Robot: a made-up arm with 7 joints.
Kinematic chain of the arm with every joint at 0, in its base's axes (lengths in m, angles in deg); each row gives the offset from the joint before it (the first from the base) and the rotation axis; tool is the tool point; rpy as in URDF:
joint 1: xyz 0 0 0 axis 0.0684 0.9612 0.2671
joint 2: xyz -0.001 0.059 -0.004 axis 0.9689 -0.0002 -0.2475
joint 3: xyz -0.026 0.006 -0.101 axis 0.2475 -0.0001 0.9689
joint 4: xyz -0.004 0 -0.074 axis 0.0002 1 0
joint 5: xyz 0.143 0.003 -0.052 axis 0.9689 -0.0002 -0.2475
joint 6: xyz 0.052 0 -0.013 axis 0.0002 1 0
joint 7: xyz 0.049 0 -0.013 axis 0.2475 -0.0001 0.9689
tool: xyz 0 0 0 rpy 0 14.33 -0.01
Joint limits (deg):
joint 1: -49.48..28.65
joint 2: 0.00..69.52
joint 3: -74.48..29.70
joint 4: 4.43..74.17
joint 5: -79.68..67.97
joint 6: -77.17..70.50
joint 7: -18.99..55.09
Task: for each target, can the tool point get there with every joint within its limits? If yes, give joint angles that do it. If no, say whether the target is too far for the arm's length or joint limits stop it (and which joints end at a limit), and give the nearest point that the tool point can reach.
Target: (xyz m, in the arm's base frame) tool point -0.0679 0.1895 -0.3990
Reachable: yes | joints 12.45 18.94 -8.85 54.57 12.82 28.47 5.59
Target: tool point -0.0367 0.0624 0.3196
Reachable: no: joint limits stop it (at a limit: joint 1, joint 2, joint 3, joint 4, joint 6) | nearest point 0.1729 0.2247 0.1748 | short by 0.302 m
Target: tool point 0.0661 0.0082 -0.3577
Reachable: yes | joints -7.68 29.66 -62.72 12.16 -9.04 41.48 -8.95
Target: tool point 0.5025 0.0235 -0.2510
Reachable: no: too far | nearest point 0.3719 0.0370 -0.2120 | short by 0.137 m
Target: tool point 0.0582 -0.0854 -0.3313
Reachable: yes | joints 0.39 6.43 -48.61 30.10 31.29 -46.33 -2.94
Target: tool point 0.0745 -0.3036 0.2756
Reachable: no: joint limits stop it (at a limit: joint 1, joint 2, joint 4) | nearest point 0.1881 -0.1671 -0.0603 | short by 0.380 m
